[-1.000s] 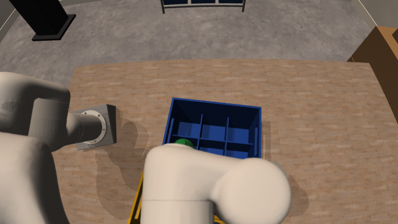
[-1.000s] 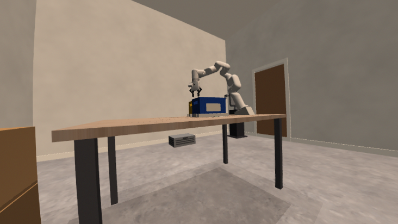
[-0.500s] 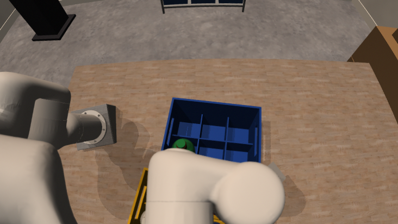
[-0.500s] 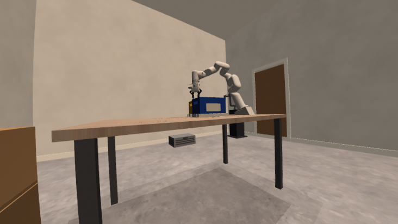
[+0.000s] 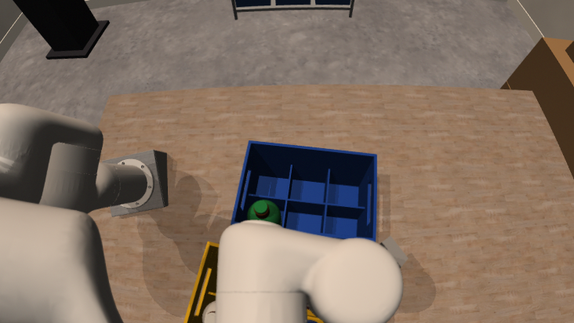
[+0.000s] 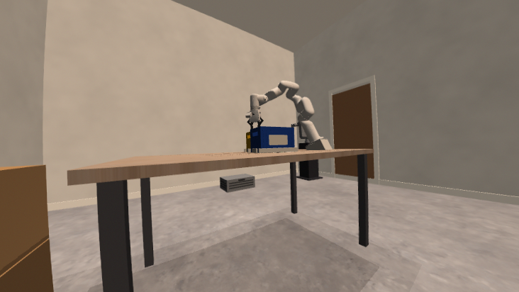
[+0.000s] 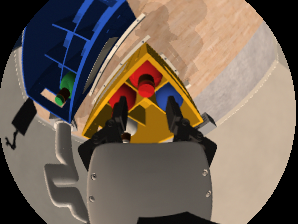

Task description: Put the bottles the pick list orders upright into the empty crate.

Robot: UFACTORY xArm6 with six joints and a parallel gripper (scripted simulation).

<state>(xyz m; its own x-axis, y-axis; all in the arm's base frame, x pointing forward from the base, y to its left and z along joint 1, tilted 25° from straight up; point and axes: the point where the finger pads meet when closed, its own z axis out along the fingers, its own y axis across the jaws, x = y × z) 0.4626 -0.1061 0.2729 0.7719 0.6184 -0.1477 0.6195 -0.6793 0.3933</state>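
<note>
The red bottle lies 120 mm below my hand. The rest, counted from my hand: yellow crate (120 mm below, 90 mm behind, 30 mm to the right); then white bottle (190 mm behind, 120 mm below, 70 mm to the right); then blue bottle (120 mm below, 90 mm to the right, 10 mm behind).
</note>
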